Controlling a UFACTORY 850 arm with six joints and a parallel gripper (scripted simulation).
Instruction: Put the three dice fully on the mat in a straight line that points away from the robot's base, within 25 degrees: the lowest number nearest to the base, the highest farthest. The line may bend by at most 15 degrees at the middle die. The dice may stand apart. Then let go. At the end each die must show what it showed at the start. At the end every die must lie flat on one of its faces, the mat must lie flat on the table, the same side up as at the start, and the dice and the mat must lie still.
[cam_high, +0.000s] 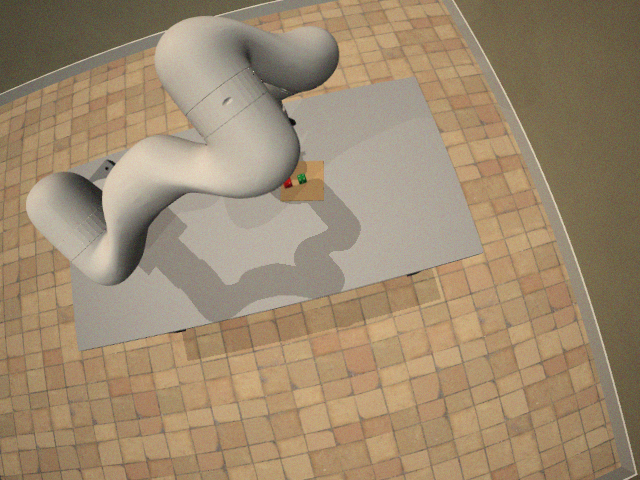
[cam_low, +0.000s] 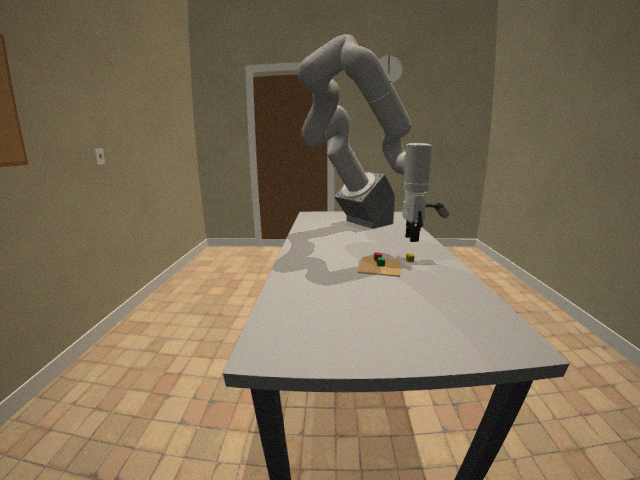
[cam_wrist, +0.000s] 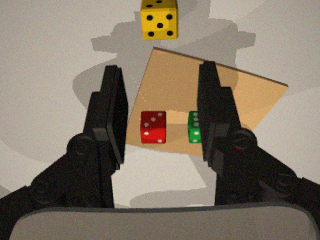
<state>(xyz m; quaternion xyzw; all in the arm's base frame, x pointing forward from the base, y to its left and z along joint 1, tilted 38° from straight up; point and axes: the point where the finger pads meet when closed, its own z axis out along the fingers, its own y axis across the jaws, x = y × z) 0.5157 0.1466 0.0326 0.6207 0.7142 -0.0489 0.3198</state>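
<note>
Now: the yellow die 90 mm below my hand. Round my hand: green die (40 mm ahead, 120 mm to the right, 90 mm below); red die (10 mm behind, 120 mm to the right, 90 mm below); mat (40 mm ahead, 120 mm to the right, 100 mm below).
</note>
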